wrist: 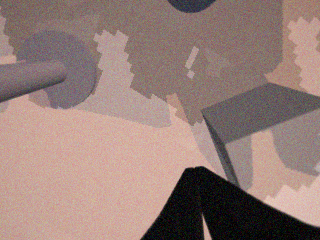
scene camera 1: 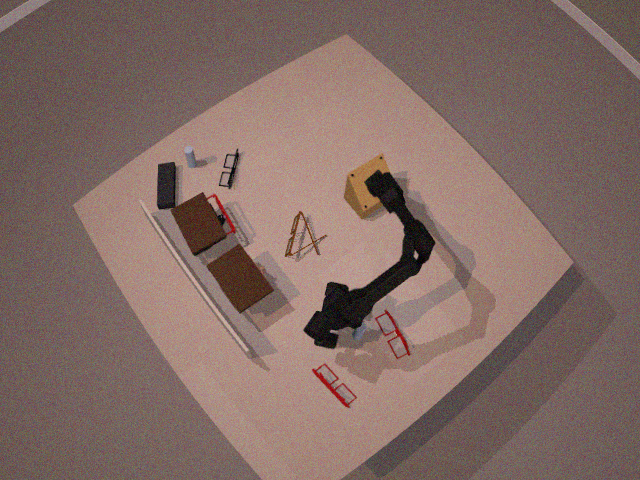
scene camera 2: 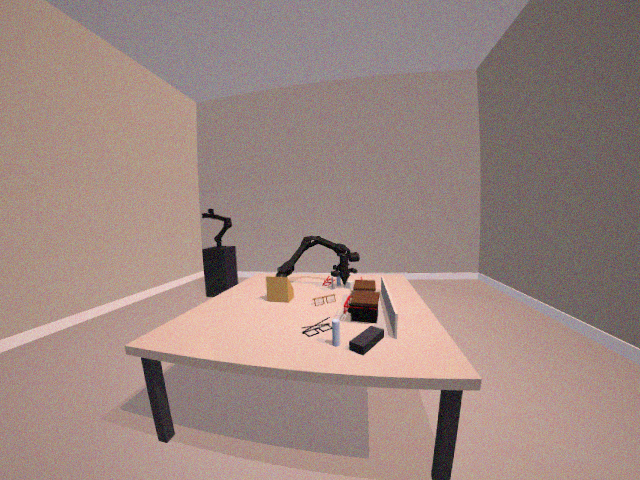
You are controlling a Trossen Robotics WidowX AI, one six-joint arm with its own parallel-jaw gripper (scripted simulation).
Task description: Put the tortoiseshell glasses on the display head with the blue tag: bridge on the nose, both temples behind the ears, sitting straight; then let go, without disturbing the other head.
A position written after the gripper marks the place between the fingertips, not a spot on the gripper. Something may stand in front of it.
Note:
The gripper [wrist: 194,175] is shut, with nothing in its grasp. Also in view: a white block [wrist: 259,135].

